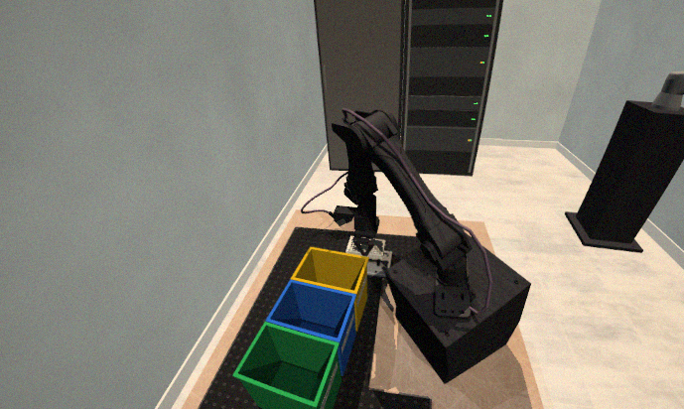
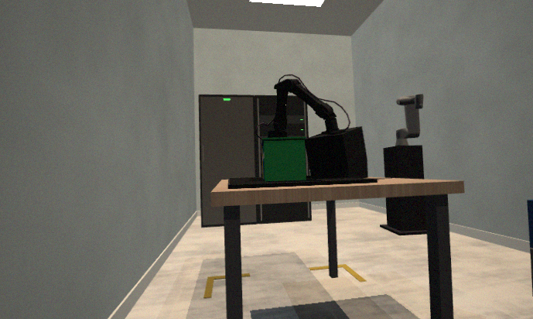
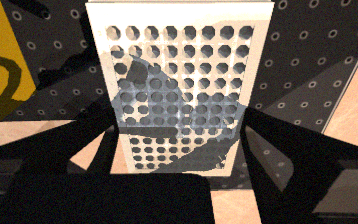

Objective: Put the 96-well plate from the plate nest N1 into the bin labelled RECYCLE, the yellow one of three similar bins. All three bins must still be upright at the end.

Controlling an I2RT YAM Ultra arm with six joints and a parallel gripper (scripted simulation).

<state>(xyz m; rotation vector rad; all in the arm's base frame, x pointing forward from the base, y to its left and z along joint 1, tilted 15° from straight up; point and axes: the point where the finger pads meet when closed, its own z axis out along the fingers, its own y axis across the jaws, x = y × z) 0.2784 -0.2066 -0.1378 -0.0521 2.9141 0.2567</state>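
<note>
My gripper is now 8 cm above the plate nest N1. Also, from my hand: yellow bin 21 cm to the left, 5 cm ahead; blue bin 34 cm to the left, 5 cm ahead; white 96-well plate 1 cm below.
</note>
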